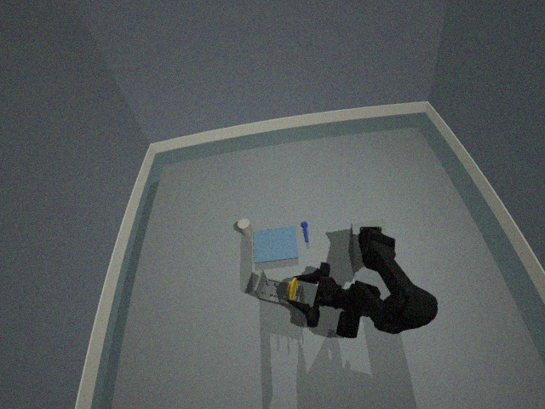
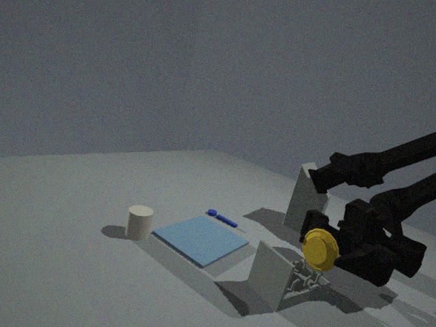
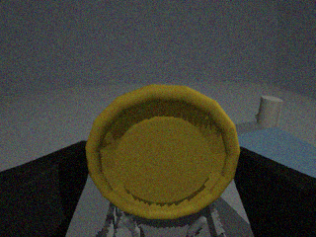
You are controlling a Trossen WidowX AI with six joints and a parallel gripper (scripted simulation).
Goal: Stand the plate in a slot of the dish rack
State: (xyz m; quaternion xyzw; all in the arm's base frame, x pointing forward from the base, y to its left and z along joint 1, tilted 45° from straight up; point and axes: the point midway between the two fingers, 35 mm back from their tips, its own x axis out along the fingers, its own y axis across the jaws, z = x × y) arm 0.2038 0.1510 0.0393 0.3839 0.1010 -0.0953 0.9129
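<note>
Now: the grey dish rack 50 mm below my gripper tip, 40 mm ahead of it and 10 mm to the right of it. From my gripper tip the other things lie so: light blue mat 200 mm to the right, 70 mm below, 60 mm ahead; blue spoon 250 mm to the right, 70 mm below, 40 mm behind; yellow plate 10 mm behind.
</note>
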